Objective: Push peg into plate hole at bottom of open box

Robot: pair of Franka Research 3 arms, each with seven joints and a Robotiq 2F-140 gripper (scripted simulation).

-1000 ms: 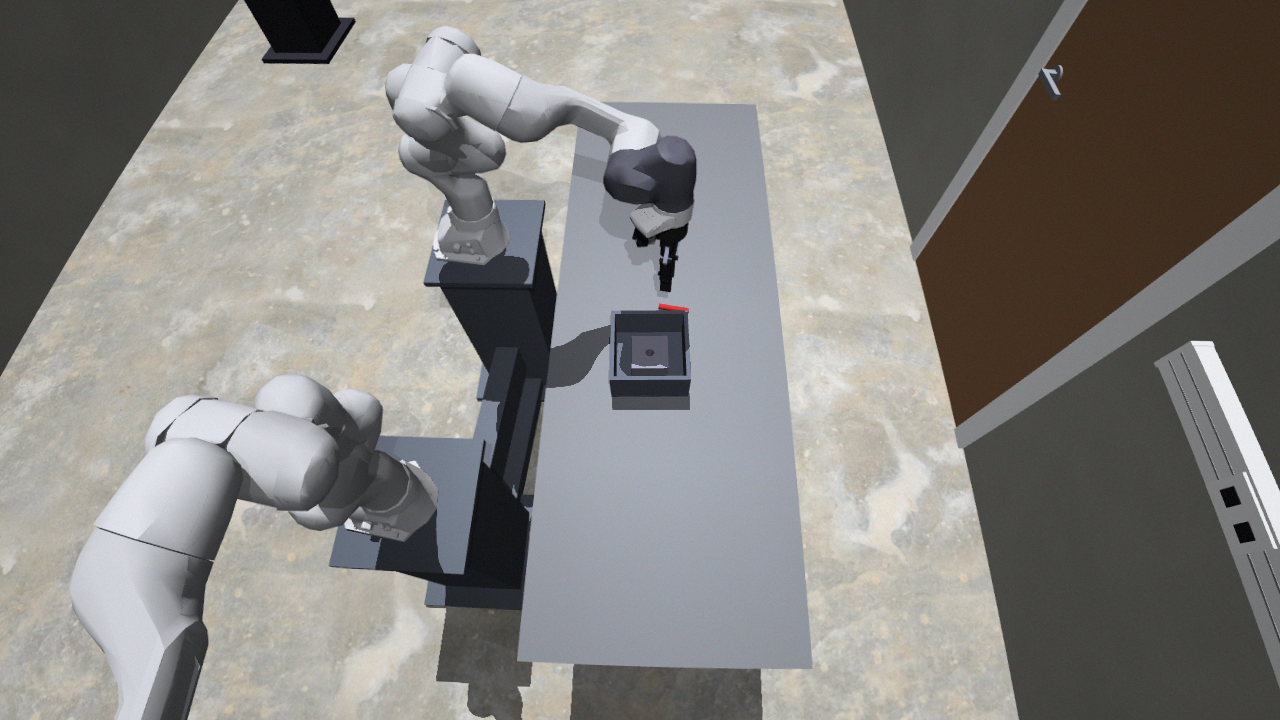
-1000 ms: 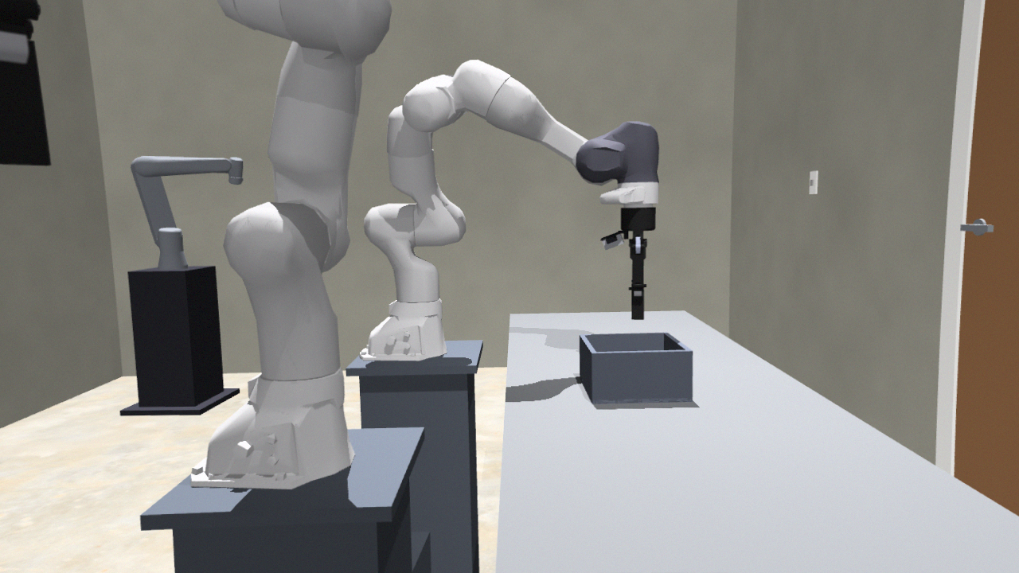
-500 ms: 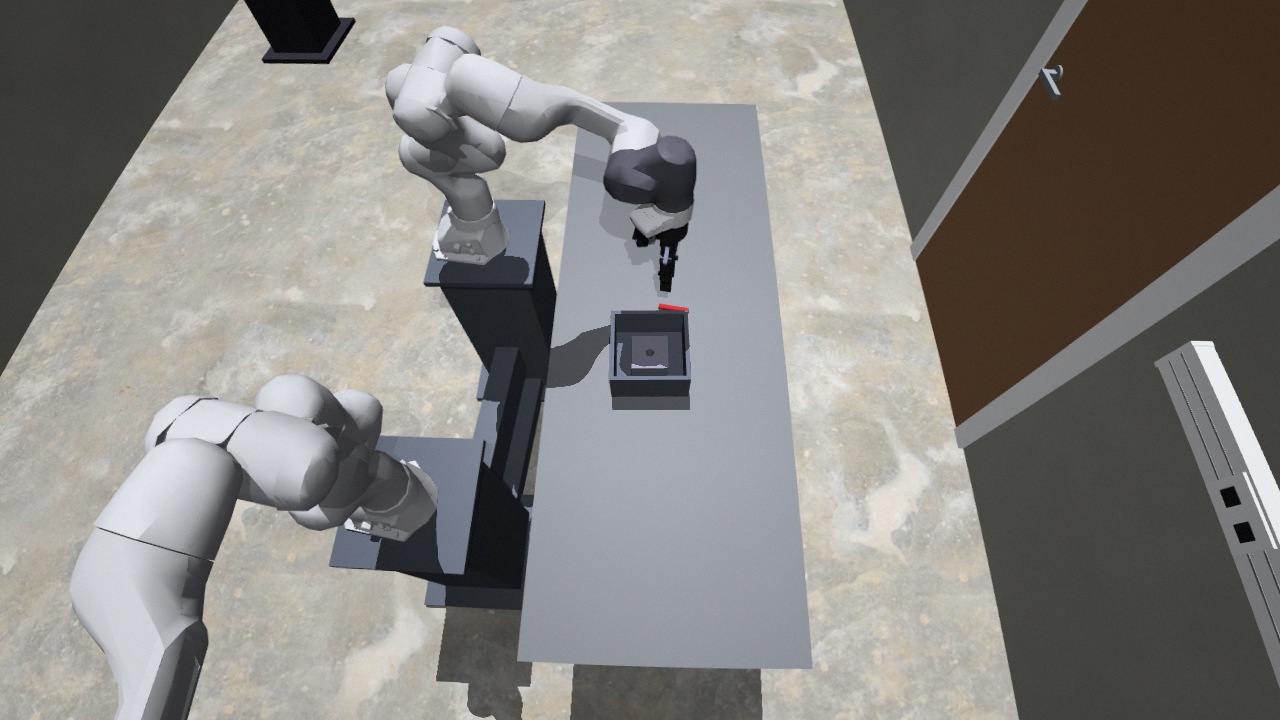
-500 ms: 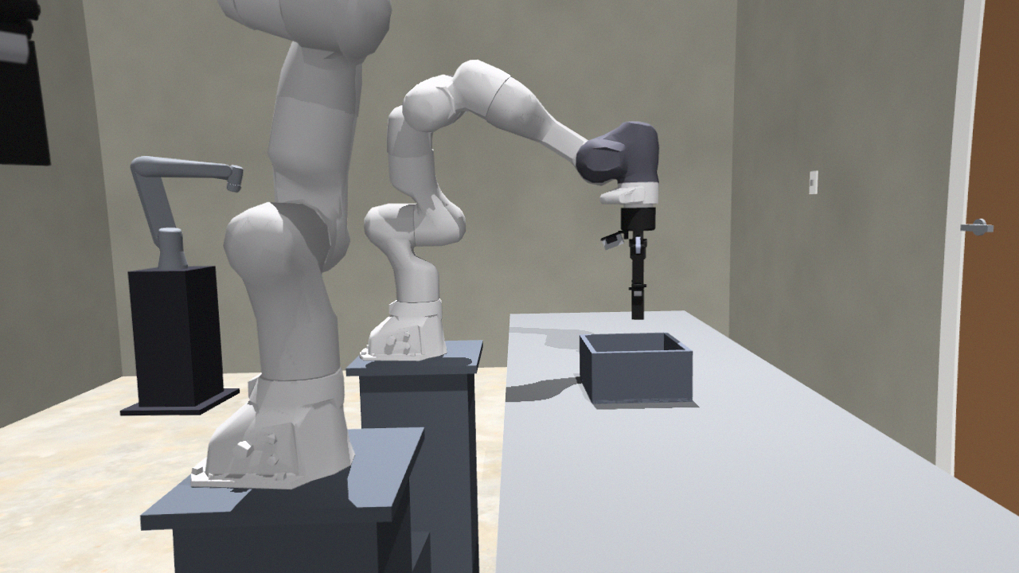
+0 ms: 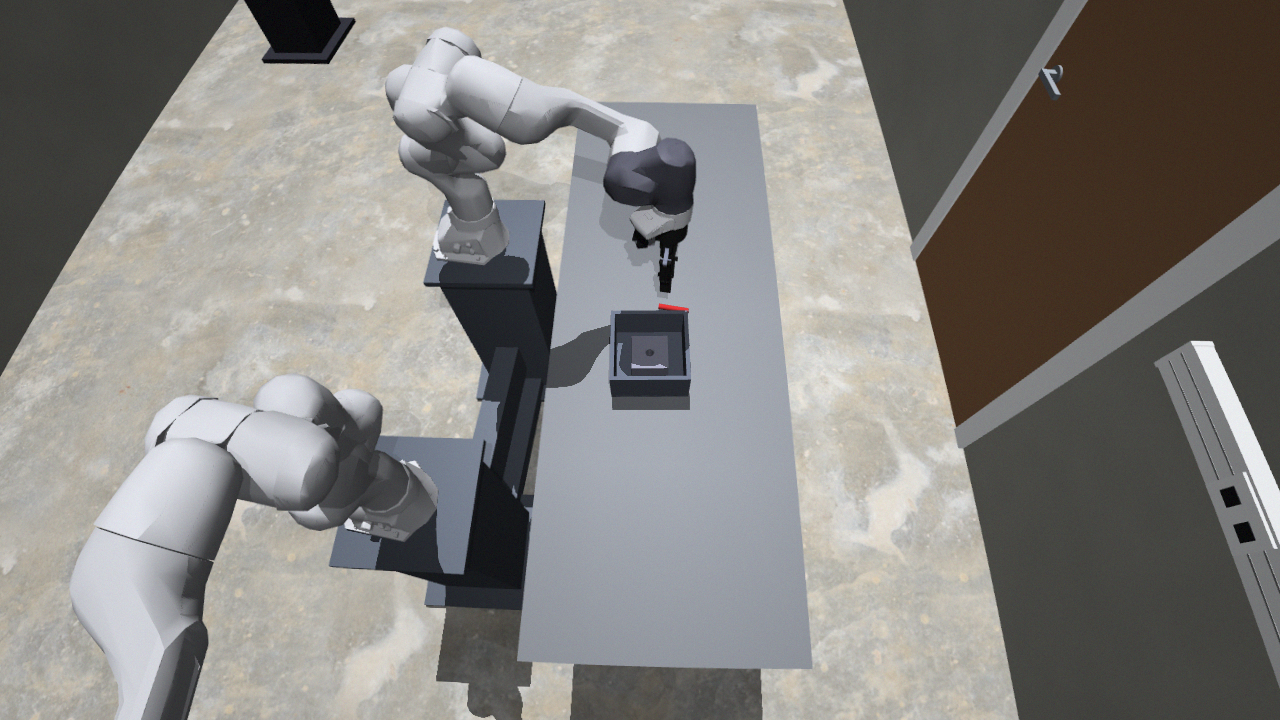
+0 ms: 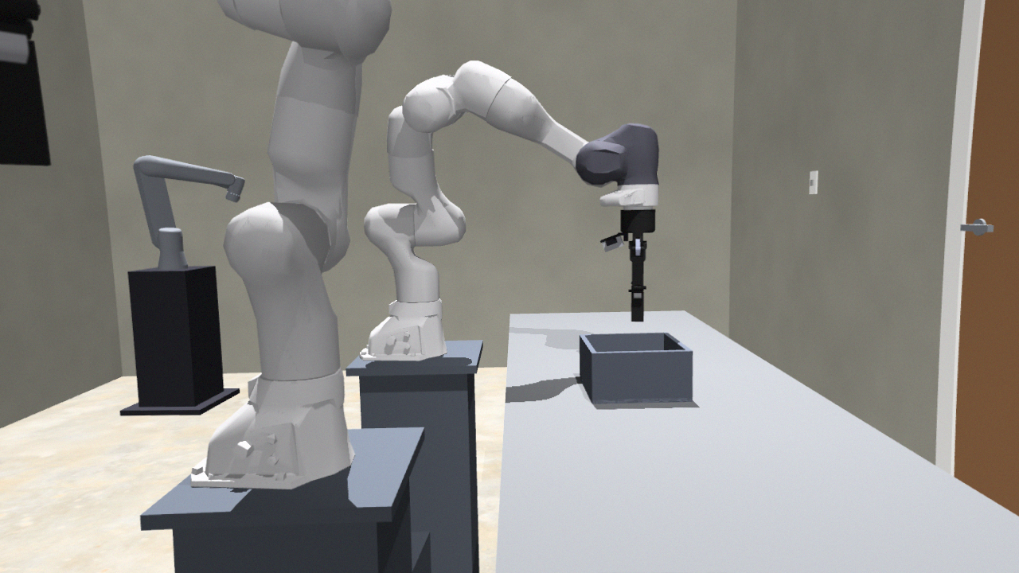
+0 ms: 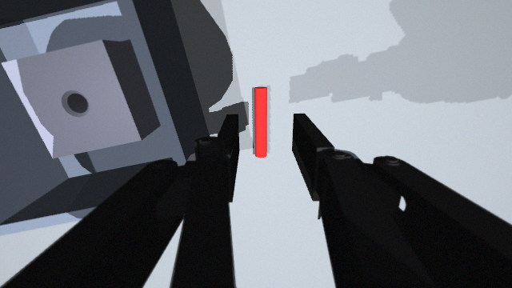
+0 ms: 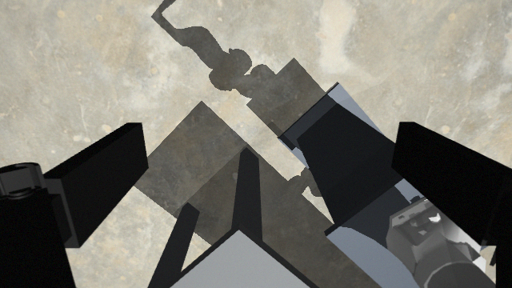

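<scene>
Now: the red peg 2 cm ahead of my left hand and 14 cm below it. Also, from my left hand: plate 3 cm behind, 17 cm to the right, 10 cm below; then dark box 3 cm behind, 17 cm to the right, 12 cm below.
</scene>
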